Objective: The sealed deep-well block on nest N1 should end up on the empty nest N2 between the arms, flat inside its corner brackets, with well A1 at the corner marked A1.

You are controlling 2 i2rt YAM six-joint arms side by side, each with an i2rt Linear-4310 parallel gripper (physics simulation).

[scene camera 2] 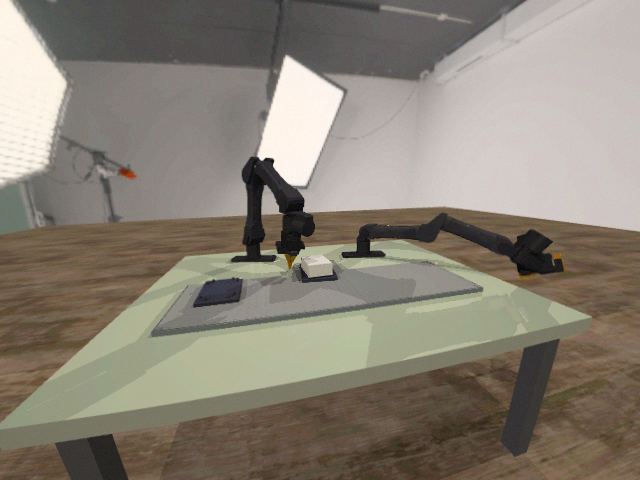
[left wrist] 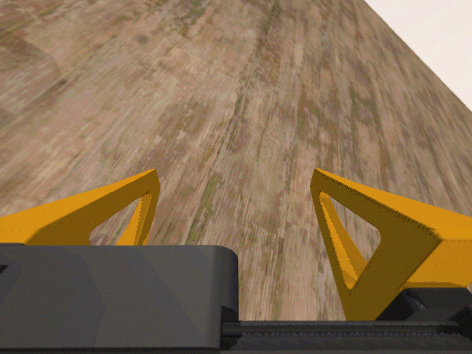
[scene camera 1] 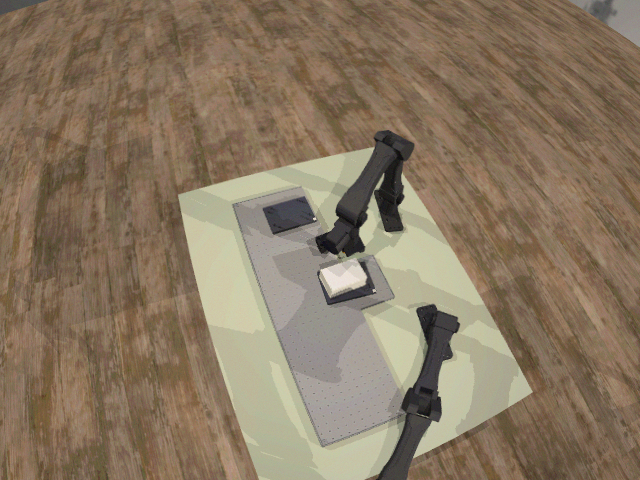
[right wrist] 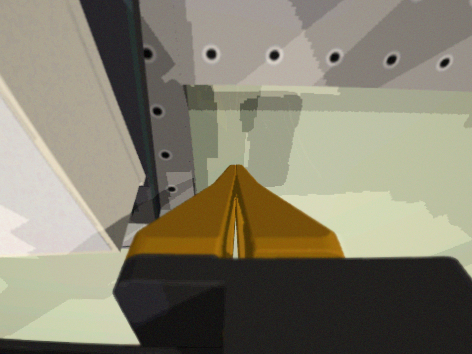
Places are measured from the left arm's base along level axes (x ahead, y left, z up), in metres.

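Where they show: left gripper, fingertip midpoint: (scene camera 2: 549,271) (left wrist: 235,177); right gripper, fingertip midpoint: (scene camera 2: 289,268) (scene camera 1: 348,253) (right wrist: 235,175); left arm's base at its link origin: (scene camera 2: 363,255) (scene camera 1: 434,333); right arm's base at its link origin: (scene camera 2: 254,259) (scene camera 1: 388,210).
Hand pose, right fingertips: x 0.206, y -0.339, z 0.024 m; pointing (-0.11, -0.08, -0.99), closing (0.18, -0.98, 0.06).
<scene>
Things, the pixels of their centre, and the offset from my right fingertips. Level surfaces: height alone.
- white sealed block at the middle of its body: (scene camera 1: 343,277) (scene camera 2: 315,265) dx +0.046, dy +0.099, dz +0.024 m
- dark nest N2 at the middle of its body: (scene camera 1: 346,282) (scene camera 2: 317,270) dx +0.033, dy +0.104, dz -0.002 m
- Nest N1 at the middle of its body: (scene camera 2: 220,289) (scene camera 1: 289,213) dx +0.166, dy -0.205, dz -0.001 m
- grey perforated plate at its surface level: dz -0.011 m
- pale green table at its surface level: dz -0.024 m
The white sealed block (scene camera 1: 342,276) (scene camera 2: 316,265) (right wrist: 70,110) rests askew on the dark nest N2 (scene camera 1: 351,297) (scene camera 2: 319,278) (right wrist: 112,40) between the arms. It looks tilted and its edges do not line up with the nest. The A1 marking on the block cannot be made out. Nest N1 (scene camera 1: 288,214) (scene camera 2: 219,290) is empty. My right gripper (scene camera 1: 341,254) (scene camera 2: 290,266) (right wrist: 235,175) is shut and empty, pointing down low beside the block and N2. My left gripper (scene camera 2: 542,266) (left wrist: 235,177) is wide open and empty, far from both nests.
Both nests stand on a grey perforated plate (scene camera 1: 356,382) (scene camera 2: 403,289) on the pale green table (scene camera 1: 217,289) (scene camera 2: 289,356). A small white mark shows at one corner of each nest in scene camera 1. The left wrist view looks over the wooden floor (left wrist: 240,100).
</scene>
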